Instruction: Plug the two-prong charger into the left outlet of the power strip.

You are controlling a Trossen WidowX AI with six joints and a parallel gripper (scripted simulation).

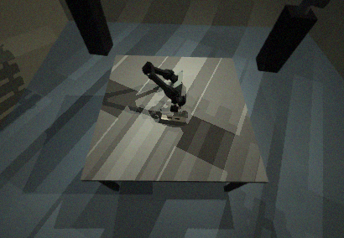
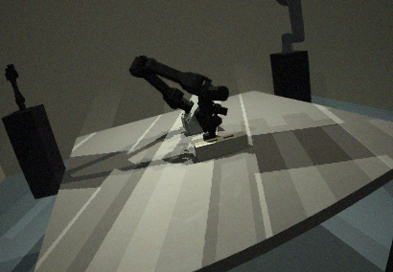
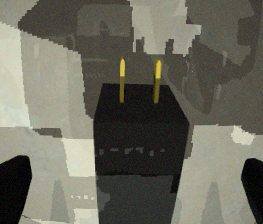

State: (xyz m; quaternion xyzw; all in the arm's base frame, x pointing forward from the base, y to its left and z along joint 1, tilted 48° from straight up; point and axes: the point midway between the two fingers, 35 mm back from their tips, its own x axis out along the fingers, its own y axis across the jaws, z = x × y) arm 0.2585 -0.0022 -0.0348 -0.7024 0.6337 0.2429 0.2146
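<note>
Right now the blocky charger is 2 cm to the left of my gripper tip and 1 cm below it.
</note>
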